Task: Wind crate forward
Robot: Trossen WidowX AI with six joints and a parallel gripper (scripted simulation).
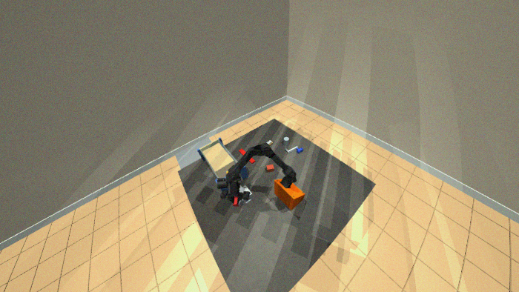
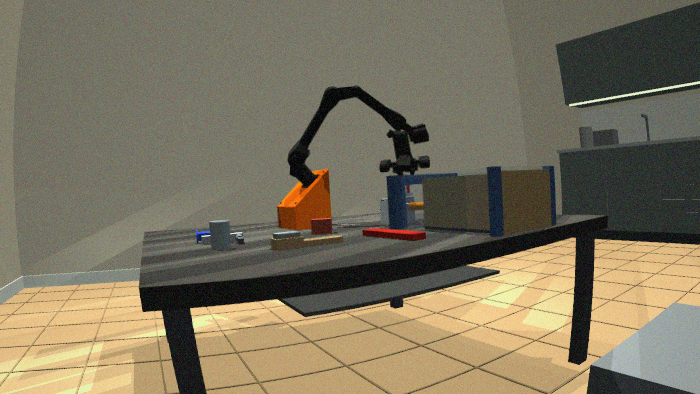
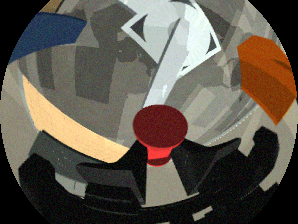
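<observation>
Now: the grey winch 10 cm to the right of my gripper tip, 10 cm below it and 5 cm ahead of it. Round my gripper tip: wooden-handled tool: 57 cm to the right, 41 cm ahead, 11 cm below; clear-panelled cubby: 47 cm ahead, 8 cm to the right, 2 cm below; flat red bar: 43 cm ahead, 34 cm to the right, 13 cm below.
</observation>
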